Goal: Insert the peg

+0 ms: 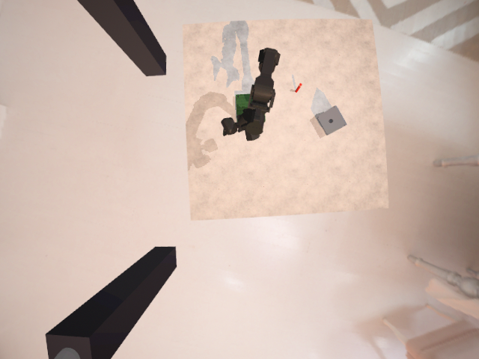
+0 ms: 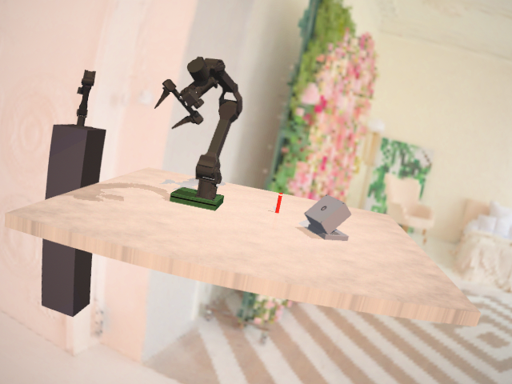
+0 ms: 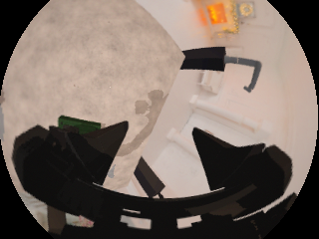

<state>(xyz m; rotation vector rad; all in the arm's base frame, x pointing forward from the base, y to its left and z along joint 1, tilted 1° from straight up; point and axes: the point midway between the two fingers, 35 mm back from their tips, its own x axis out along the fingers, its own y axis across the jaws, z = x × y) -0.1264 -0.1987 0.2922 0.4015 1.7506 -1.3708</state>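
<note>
My gripper tip is 41 cm short of the red peg, 35 cm to the right of it and 24 cm above it. The rest, counted from my gripper tip: grey sloped panel: 60 cm ahead, 23 cm below, 13 cm to the left.
</note>
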